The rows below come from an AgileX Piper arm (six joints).
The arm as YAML. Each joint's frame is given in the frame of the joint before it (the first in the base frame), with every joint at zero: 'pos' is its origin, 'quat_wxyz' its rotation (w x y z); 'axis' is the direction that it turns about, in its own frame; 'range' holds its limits. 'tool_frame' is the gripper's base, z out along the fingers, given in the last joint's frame.
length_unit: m
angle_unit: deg
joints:
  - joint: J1
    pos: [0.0, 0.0, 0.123]
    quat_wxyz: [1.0, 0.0, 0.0, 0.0]
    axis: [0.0, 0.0, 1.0]
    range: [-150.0, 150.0]
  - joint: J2
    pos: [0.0, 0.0, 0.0]
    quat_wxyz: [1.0, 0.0, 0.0, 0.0]
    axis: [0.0, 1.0, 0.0]
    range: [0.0, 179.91]
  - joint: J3
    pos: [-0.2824, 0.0, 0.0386]
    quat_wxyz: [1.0, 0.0, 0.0, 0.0]
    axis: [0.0, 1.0, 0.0]
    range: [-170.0, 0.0]
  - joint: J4
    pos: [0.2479, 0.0, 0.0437]
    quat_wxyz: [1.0, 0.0, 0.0, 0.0]
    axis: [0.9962, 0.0, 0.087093]
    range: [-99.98, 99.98]
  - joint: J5
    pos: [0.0, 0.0, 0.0]
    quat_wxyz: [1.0, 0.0, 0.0, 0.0]
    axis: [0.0, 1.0, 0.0]
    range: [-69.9, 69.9]
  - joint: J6
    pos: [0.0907, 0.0, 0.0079]
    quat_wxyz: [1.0, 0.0, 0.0, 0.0]
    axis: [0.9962, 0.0, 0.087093]
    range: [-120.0, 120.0]
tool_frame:
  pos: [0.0, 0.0, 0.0]
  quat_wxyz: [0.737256, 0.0, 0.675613, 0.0]
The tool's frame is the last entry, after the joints.
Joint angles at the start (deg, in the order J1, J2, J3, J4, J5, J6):
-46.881 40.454 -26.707 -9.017 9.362 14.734
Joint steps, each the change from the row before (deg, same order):
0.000 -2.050 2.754 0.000 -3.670 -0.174
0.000 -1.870 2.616 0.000 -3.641 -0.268
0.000 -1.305 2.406 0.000 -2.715 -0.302
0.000 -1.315 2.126 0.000 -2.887 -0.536
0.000 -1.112 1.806 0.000 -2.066 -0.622
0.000 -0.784 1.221 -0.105 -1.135 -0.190
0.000 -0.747 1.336 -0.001 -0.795 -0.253
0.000 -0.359 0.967 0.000 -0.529 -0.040
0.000 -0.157 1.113 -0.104 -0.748 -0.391
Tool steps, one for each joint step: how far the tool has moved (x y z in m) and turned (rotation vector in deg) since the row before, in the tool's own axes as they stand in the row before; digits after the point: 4 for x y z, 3 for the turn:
0.0073 0.0001 -0.0044 -0.858 -2.850 -0.188
0.0068 0.0002 -0.0042 -0.837 -2.784 -0.276
0.0079 -0.0001 -0.0029 -0.565 -1.536 -0.304
0.0059 0.0002 -0.0033 -0.618 -1.996 -0.531
0.0056 0.0001 -0.0029 -0.420 -1.320 -0.613
0.0041 0.0001 -0.0022 -0.233 -0.669 -0.287
0.0054 -0.0001 -0.0021 -0.137 -0.188 -0.242
0.0043 -0.0001 -0.0011 -0.078 0.090 -0.027
0.0052 -0.0001 -0.0007 -0.121 0.226 -0.471

